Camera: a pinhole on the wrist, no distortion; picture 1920 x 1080 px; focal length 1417.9 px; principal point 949.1 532.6 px. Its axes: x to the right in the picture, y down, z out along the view. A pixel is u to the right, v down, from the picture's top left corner.
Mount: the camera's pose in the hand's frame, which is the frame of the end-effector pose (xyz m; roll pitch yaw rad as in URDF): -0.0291 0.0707 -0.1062 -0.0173 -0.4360 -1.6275
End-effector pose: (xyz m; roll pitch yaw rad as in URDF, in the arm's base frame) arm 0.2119 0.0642 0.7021 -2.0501 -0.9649 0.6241
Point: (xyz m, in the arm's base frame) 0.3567 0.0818 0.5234
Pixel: 410.9 101.3
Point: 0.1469 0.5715 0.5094
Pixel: 1616.0 531.4
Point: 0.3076 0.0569 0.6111
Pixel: 850.3 421.7
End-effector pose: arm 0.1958 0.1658 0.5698 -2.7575 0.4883 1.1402
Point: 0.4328 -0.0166 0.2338
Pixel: 362.4 882.4
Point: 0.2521 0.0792 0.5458
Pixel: 1246.5 388.0
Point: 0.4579 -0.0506 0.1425
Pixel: 376.4 872.2
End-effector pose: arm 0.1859 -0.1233 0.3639 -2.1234 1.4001 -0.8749
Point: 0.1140 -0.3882 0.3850
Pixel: behind the camera
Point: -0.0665 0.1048 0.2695
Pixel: 416.9 723.5
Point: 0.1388 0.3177 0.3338
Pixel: 1262.8 479.4
